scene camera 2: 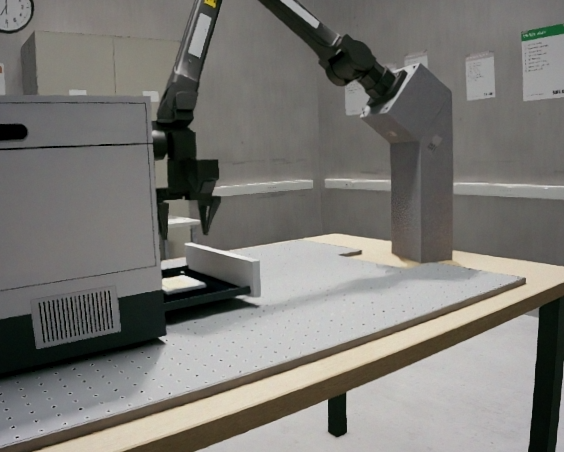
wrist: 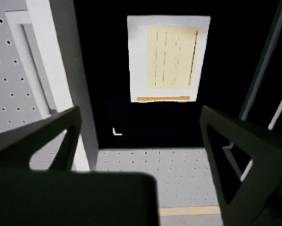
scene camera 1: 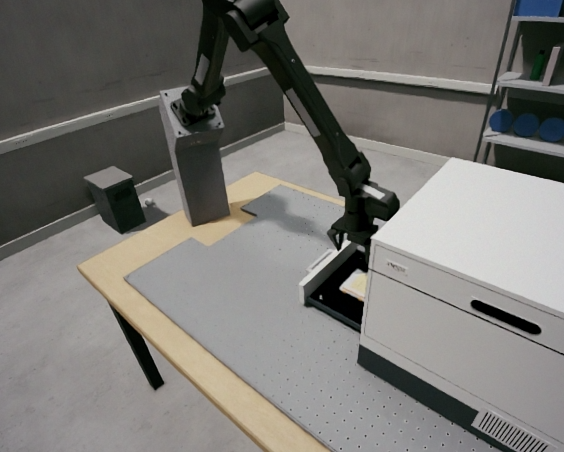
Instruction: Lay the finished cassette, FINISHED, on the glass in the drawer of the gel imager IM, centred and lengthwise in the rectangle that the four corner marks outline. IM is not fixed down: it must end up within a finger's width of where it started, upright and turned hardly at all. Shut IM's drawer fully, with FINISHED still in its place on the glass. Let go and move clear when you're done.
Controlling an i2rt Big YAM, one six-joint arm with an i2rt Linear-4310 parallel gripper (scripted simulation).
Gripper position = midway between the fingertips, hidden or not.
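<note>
You'd find my gripper point(scene camera 2: 185, 237), point(scene camera 1: 353, 256), point(wrist: 140, 113) in the scene, and there's a gel imager point(scene camera 1: 456, 312), point(wrist: 257, 113) that I can see. I see a cassette point(wrist: 166, 52) as well.
</note>
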